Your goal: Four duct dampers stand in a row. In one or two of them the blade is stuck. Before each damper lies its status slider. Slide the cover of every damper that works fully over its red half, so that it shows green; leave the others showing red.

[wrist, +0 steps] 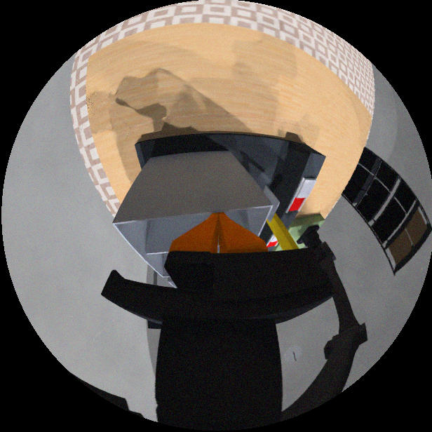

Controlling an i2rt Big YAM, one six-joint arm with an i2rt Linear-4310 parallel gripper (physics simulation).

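My gripper [218, 214] is shut, its orange fingertips together with nothing between them, in front of a grey duct damper [195, 182]. The open duct mouth faces the fingers; its blade cannot be made out. A yellow lever [283, 232] sticks out at the damper's right side. A status slider [302, 192] on the dark base to the right shows a white part above and a red part [296, 204] below. A second slider's red part [272, 244] peeps out beside the right finger, mostly hidden. The other dampers and sliders are hidden or cannot be told apart behind the gripper.
A dark housing [260, 150] stands behind the duct, on the wooden table [210, 65]. A green block or pad [314, 221] lies at the right, near a black jointed arm part [340, 300]. A black gridded panel [380, 200] is at far right. A patterned border [220, 11] surrounds the table.
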